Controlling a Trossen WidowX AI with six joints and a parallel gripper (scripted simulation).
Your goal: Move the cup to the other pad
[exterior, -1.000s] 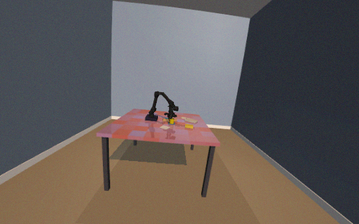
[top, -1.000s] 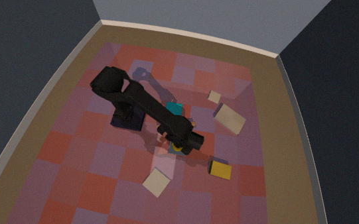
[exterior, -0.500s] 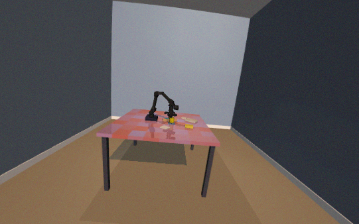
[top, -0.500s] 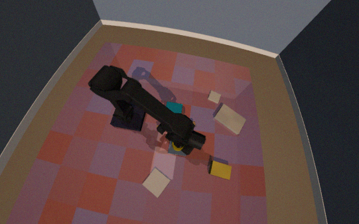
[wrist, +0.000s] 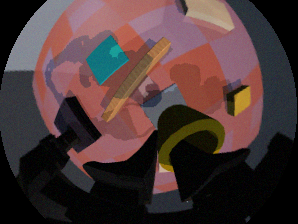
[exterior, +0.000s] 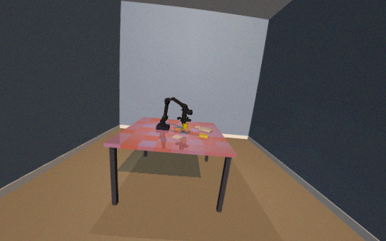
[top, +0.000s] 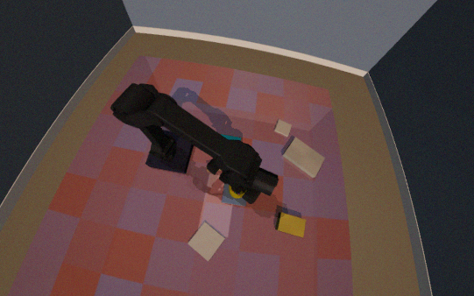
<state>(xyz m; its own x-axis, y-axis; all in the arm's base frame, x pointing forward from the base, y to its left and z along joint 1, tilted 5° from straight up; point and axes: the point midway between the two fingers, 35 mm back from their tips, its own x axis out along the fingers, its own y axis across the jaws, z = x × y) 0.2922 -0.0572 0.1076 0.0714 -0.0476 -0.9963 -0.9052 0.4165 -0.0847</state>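
My gripper tip is 19 cm to the right of the teal pad, 10 cm above it and 5 cm past it. Also, from my gripper tip: orange bar (9 cm to the left, 9 cm below, 1 cm behind); cup (2 cm ahead, 1 cm to the right); yellow block (28 cm ahead, 9 cm to the right, 8 cm below).
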